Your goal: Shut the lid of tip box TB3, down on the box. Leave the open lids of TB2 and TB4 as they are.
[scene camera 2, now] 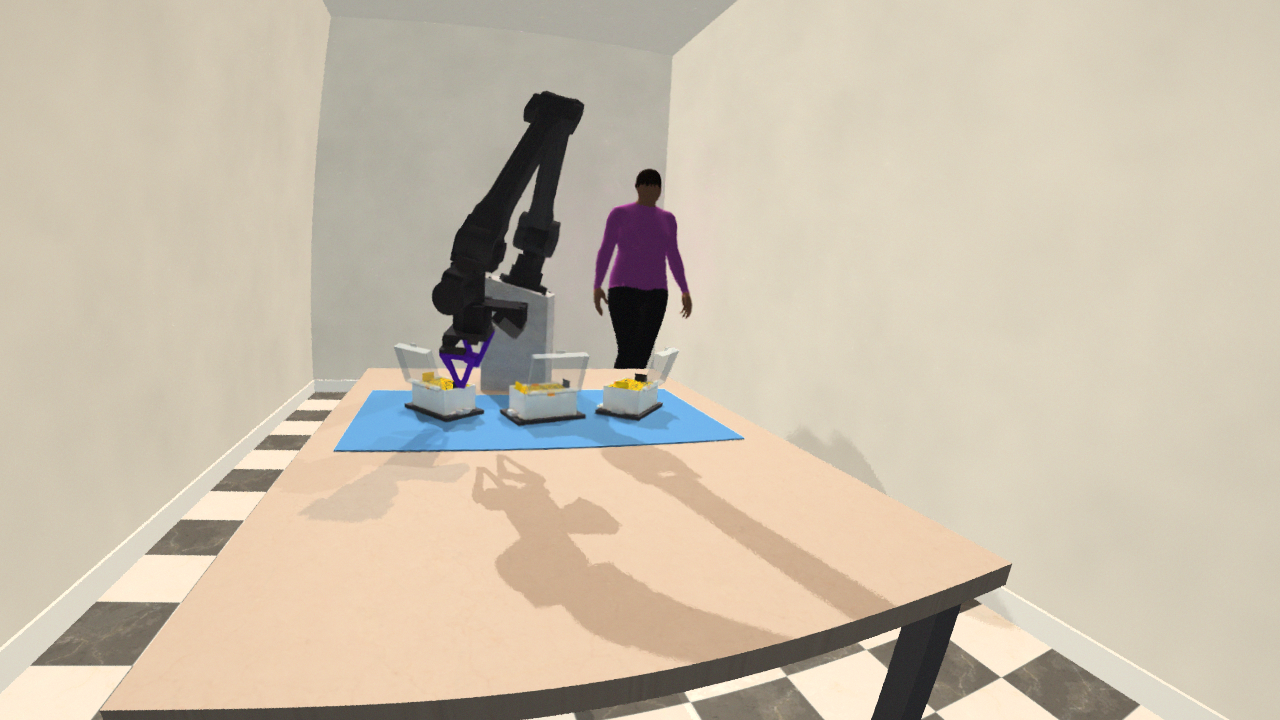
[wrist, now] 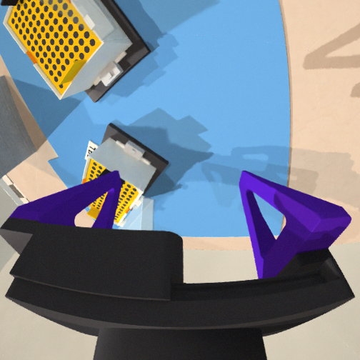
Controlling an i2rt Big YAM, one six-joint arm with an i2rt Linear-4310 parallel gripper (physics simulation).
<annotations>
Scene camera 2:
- gripper: 468,376
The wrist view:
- gripper: 179,177
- blue mat: 212,96
</annotations>
